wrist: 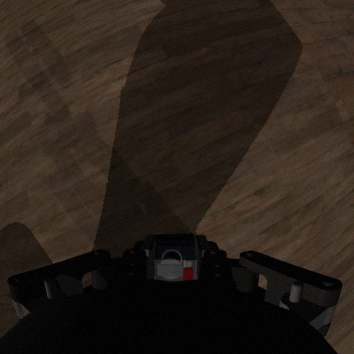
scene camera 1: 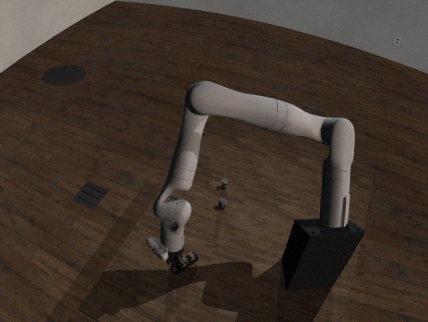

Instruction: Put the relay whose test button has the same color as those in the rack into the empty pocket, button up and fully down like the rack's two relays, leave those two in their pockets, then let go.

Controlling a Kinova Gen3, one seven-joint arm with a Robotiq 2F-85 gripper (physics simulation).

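Places are measured from the arm's base along level axes (x ahead, y left, z up), in millimetres.
Pixels of known places: gripper, fingertip midpoint: [wrist: 175, 247] [scene camera 1: 172, 266]; arm's base at its link origin: [scene camera 1: 332, 223].
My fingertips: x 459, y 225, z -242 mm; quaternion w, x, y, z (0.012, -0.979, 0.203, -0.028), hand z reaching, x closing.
Ahead of a thing's pixels: the offset from my fingertips to its top centre.
My gripper [scene camera 1: 175, 262] [wrist: 175, 247] is shut on a relay @[dx -5, dy -11, dz +25 mm] [wrist: 170, 271] with a clear top, a wire loop and a red test button, which faces up toward the wrist camera. The gripper is at the left end of the black rack @[dx -20, dy -48, dz -20 mm] [scene camera 1: 186, 266], where the fingers hide the pocket. Red spots of relays @[dx -32, dy -78, dz +5 mm] [scene camera 1: 190, 254] show in the rack beside the fingers. A dark edge shows just beyond the held relay in the wrist view. How deep the held relay sits cannot be told. A loose relay with a blue top @[dx -27, dy -360, dz +1 mm] [scene camera 1: 222, 203] stands on the floor.
Another small loose relay @[dx +11, dy -460, dz +1 mm] [scene camera 1: 224, 184] with a pale top stands behind the blue one. The arm's black base block [scene camera 1: 320, 257] is at the right. A dark grooved square [scene camera 1: 90, 195] and a dark disc [scene camera 1: 64, 75] lie at the left. The arm's shadow crosses the floor.
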